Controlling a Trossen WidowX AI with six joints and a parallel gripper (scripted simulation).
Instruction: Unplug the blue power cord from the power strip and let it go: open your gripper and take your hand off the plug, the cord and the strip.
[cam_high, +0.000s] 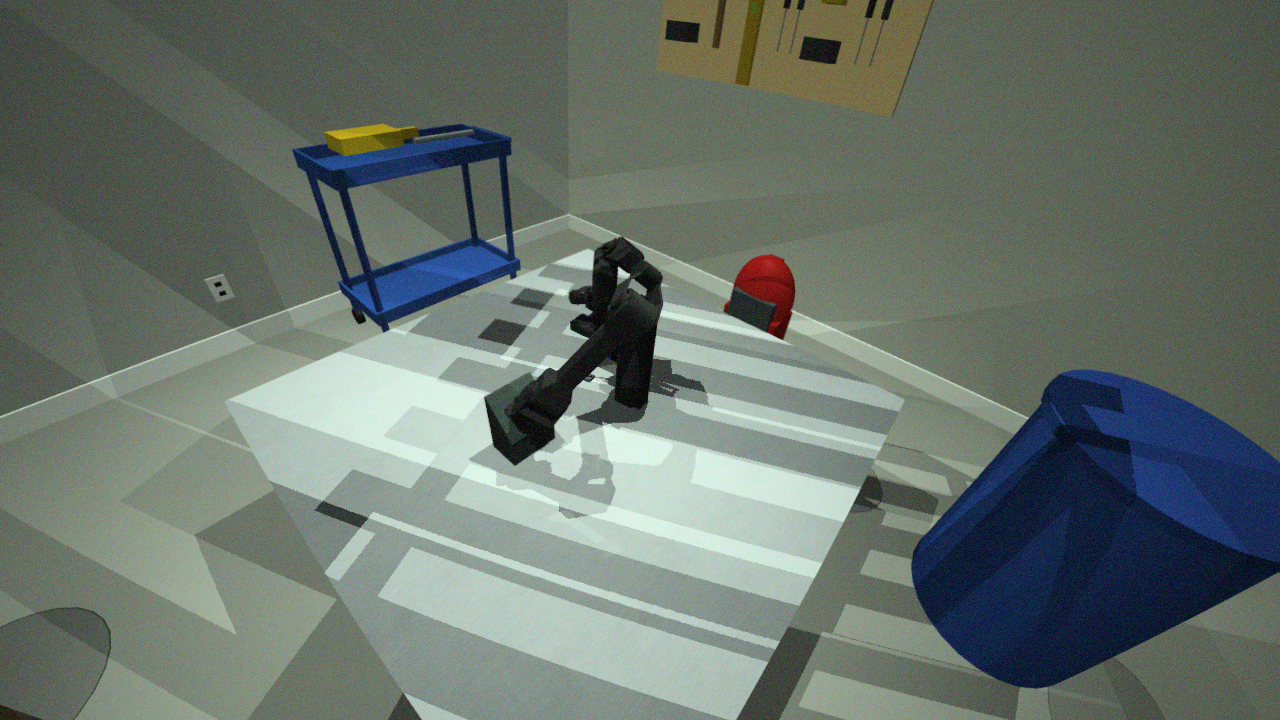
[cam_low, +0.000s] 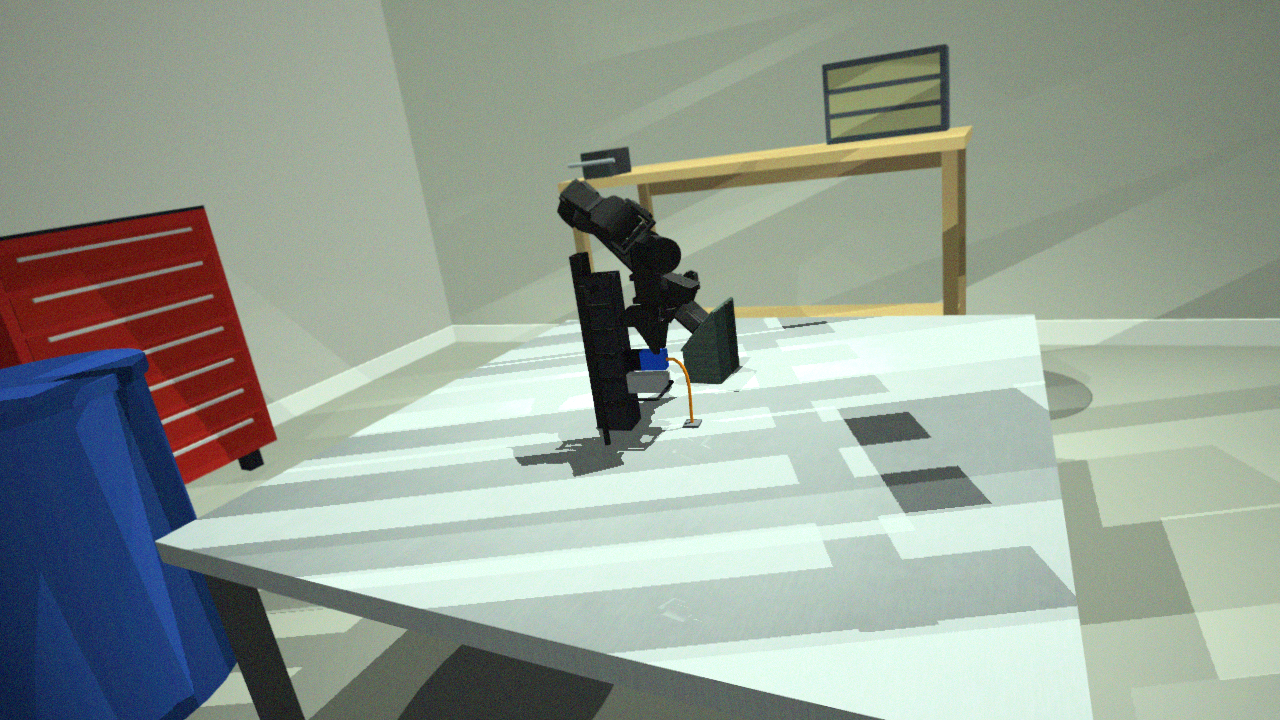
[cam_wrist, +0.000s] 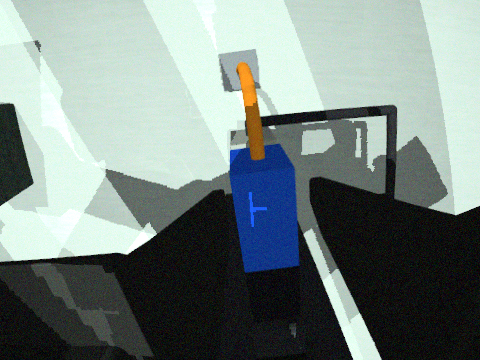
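My gripper tip is now 3 cm to the left of the blue plug and 1 cm above it.
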